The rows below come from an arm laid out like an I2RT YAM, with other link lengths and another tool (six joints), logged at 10 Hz.
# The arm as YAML. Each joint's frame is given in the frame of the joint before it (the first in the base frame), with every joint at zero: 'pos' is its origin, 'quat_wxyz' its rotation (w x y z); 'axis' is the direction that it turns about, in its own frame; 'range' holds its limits. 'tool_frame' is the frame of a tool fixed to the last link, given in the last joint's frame.
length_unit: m
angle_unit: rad
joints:
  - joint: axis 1
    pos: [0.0, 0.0, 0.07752]
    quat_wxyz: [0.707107, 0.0, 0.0, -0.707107]
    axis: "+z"
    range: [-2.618, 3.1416]
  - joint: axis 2
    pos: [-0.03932, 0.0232, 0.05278]
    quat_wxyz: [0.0, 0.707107, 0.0, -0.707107]
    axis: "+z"
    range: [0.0, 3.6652]
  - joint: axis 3
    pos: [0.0, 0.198, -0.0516]
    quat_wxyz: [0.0, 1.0, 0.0, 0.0]
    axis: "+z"
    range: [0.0, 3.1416]
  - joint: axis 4
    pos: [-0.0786, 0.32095, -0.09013]
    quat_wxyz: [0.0, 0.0, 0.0, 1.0]
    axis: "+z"
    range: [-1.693, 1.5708]
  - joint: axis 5
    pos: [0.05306, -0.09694, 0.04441]
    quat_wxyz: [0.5, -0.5, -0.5, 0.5]
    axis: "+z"
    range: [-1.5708, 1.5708]
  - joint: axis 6
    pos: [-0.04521, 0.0, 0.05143]
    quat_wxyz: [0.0, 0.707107, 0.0, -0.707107]
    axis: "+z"
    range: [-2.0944, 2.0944]
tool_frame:
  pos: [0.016, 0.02, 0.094]
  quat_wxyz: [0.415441, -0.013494, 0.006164, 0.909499]
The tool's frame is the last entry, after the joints.
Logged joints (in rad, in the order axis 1, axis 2, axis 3, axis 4, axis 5, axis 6), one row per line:
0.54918, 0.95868, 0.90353, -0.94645, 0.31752, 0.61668
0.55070, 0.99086, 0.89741, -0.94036, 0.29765, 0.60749
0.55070, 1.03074, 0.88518, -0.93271, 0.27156, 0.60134
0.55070, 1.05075, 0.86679, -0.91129, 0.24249, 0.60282
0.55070, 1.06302, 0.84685, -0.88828, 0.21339, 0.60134
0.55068, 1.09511, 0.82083, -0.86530, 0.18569, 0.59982
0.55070, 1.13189, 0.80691, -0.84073, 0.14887, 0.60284
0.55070, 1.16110, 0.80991, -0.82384, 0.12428, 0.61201
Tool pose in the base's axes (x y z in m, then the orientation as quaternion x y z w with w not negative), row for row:
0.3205, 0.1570, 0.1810, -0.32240, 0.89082, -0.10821, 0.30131
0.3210, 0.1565, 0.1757, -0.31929, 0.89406, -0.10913, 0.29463
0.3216, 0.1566, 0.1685, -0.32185, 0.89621, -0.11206, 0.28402
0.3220, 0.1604, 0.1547, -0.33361, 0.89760, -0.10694, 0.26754
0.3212, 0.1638, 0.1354, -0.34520, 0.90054, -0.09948, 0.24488
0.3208, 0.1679, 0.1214, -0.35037, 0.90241, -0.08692, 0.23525
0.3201, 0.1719, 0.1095, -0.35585, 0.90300, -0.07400, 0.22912
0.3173, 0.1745, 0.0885, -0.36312, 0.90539, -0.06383, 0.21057
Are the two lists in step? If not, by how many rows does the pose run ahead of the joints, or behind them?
The pose runs 2 rows behind the joints: the pose in row i belongs to the joints in row i - 2.
